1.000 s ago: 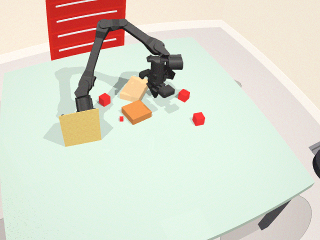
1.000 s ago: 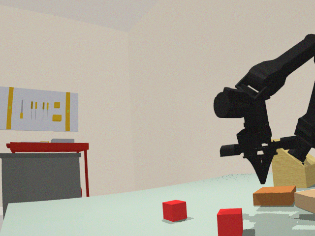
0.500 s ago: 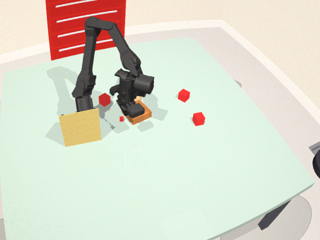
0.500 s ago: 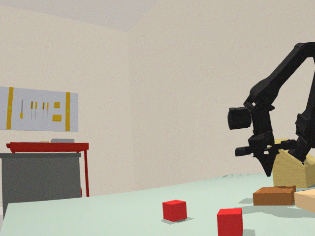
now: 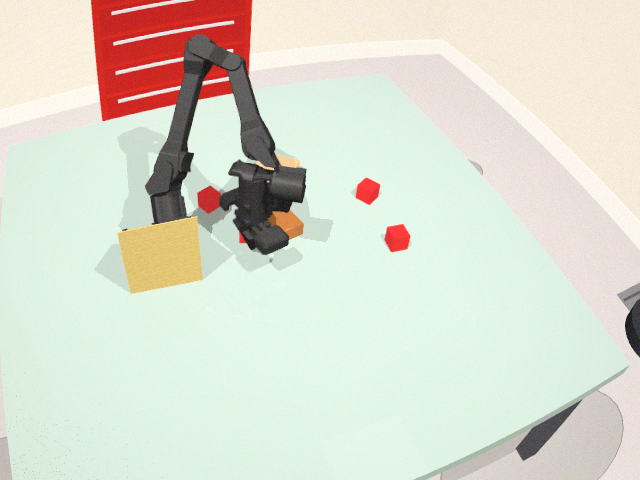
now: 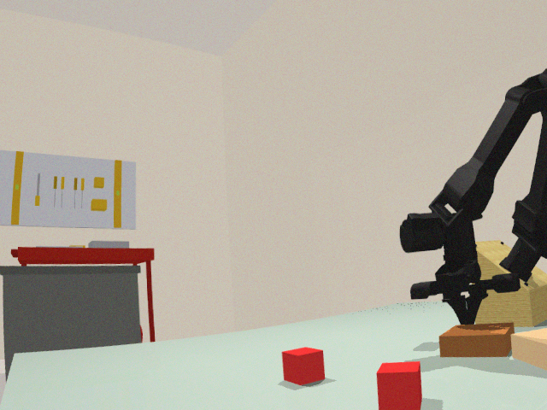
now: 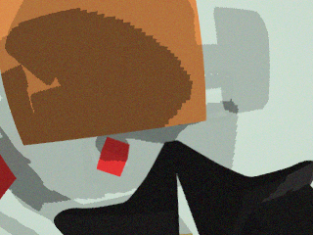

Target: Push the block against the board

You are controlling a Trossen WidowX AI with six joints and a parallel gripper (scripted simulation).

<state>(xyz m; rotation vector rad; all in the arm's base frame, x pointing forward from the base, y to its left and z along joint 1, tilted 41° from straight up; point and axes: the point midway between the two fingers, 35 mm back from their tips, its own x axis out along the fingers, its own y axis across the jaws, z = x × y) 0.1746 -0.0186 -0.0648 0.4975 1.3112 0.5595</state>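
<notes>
Right now my gripper tip is 4 cm to the right of the tiny red cube. From my gripper tip the other things lie so: pale tan board 19 cm to the left, 14 cm ahead, 1 cm above; brown square block 7 cm ahead, 4 cm to the left, 1 cm above.
</notes>
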